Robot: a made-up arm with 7 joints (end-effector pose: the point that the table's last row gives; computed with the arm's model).
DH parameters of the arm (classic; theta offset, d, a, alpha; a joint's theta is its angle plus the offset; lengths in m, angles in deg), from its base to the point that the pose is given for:
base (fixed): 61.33 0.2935 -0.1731 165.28
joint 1: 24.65 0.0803 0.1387 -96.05
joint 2: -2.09 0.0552 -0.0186 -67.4
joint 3: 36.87 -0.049 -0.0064 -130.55
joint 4: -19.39 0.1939 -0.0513 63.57
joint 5: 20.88 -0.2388 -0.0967 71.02
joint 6: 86.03 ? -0.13 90
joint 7: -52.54 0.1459 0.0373 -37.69
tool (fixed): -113.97 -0.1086 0 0
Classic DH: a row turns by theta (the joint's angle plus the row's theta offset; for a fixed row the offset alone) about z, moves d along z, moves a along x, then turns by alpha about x.
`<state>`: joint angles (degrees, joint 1 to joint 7).
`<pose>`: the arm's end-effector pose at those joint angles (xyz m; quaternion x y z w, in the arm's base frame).
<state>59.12 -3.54 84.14 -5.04 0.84 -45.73 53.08</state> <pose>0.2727 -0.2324 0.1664 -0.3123 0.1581 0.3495 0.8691</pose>
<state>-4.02 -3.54 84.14 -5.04 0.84 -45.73 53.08</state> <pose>0.1592 0.0792 0.1010 -0.4253 0.0728 0.7394 0.5169</pose>
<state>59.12 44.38 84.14 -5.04 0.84 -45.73 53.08</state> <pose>0.2715 -0.2070 0.3403 -0.5654 -0.1335 0.2243 0.7824</pose>
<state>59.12 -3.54 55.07 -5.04 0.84 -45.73 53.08</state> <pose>0.2482 -0.3387 0.1401 -0.1960 0.2459 0.1541 0.9367</pose>
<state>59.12 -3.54 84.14 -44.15 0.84 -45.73 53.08</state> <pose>0.2218 -0.0980 0.2038 -0.1742 -0.0076 0.5973 0.7828</pose>
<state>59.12 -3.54 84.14 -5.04 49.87 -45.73 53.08</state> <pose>0.1911 -0.1021 0.2110 -0.6680 0.0680 0.2044 0.7123</pose>
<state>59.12 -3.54 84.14 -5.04 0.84 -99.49 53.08</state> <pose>0.2566 -0.3286 0.1474 -0.0861 0.2925 -0.0246 0.9521</pose>
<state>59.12 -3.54 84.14 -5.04 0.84 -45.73 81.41</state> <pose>0.2411 -0.2280 0.1857 -0.1746 0.3144 0.4666 0.8081</pose>
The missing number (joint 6, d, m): 0.1822
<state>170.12 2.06 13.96 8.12 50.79 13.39 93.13</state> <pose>-0.1842 -0.3943 0.0592 0.5398 0.4806 -0.1552 0.6734</pose>
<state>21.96 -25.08 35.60 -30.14 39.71 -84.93 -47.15</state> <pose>0.2825 -0.2050 0.2291 -0.7646 -0.1866 -0.2733 0.5530</pose>
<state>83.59 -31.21 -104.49 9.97 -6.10 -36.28 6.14</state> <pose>-0.1876 0.0004 0.2192 -0.2219 -0.7252 0.6377 0.1350</pose>
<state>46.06 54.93 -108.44 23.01 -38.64 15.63 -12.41</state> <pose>0.0789 -0.1925 -0.0621 0.1469 0.1757 -0.7771 0.5862</pose>
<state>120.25 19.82 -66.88 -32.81 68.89 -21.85 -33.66</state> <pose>-0.2905 -0.5580 0.1794 -0.4253 0.6445 -0.5929 0.2285</pose>
